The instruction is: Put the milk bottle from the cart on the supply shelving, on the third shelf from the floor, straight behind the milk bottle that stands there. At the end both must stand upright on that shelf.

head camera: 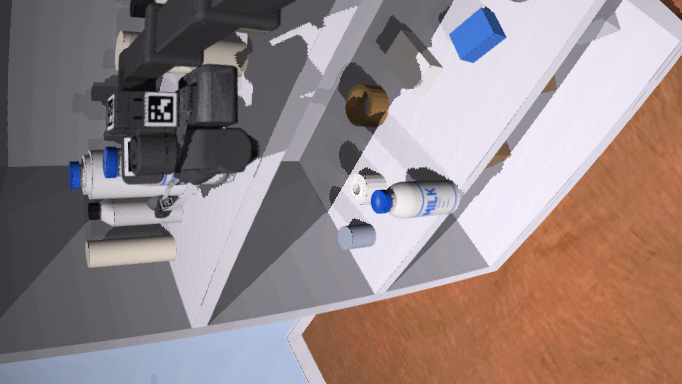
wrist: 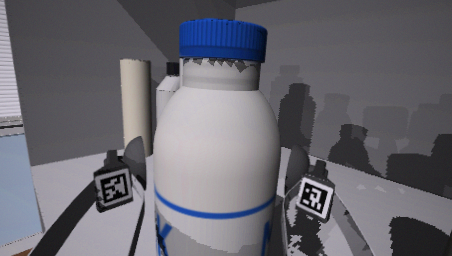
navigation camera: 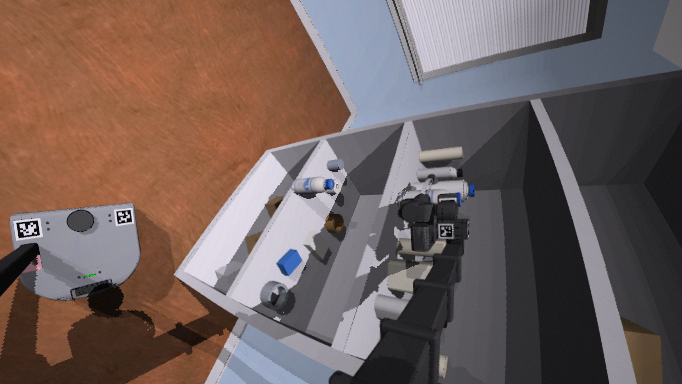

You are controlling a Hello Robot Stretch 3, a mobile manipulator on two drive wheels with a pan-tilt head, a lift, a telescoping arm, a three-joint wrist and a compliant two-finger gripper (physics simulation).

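Pixels of known places: robot's base, origin of the base link: (navigation camera: pixel 81 219).
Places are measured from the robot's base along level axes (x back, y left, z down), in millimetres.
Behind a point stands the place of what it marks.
Observation:
A milk bottle (head camera: pixel 111 162) @(z -1173, x 19, y -699 mm) (navigation camera: pixel 439 195) (wrist: pixel 217 145) with a blue cap stands upright on the third shelf. My gripper (head camera: pixel 172 182) (navigation camera: pixel 424 194) @(z -1089, x 19, y -777 mm) (wrist: pixel 217 158) @(z -1089, x 19, y -777 mm) is open around it, with a gap between the bottle and each fingertip in the wrist view. A second milk bottle (head camera: pixel 100 184) @(z -1165, x -9, y -844 mm) (navigation camera: pixel 456 188) @(z -1155, x -5, y -842 mm) stands upright farther back on the same shelf; in the wrist view it is almost wholly hidden behind the near one. Whether the two touch cannot be told. The near bottle's base is hidden.
A white bottle with a black cap (head camera: pixel 125 212) @(z -1104, x -61, y -941 mm) (navigation camera: pixel 436 174) @(z -1071, x -59, y -942 mm) (wrist: pixel 167 97) and a beige cylinder (head camera: pixel 131 251) @(z -1084, x -139, y -997 mm) (navigation camera: pixel 441 154) @(z -1087, x -141, y -997 mm) (wrist: pixel 136 105) stand to one side. Beige items stand to the other side, under the arm. Another milk bottle (head camera: pixel 425 199) @(z -637, x -53, y -675 mm) (navigation camera: pixel 309 185) @(z -636, x -55, y -675 mm) stands one shelf lower.

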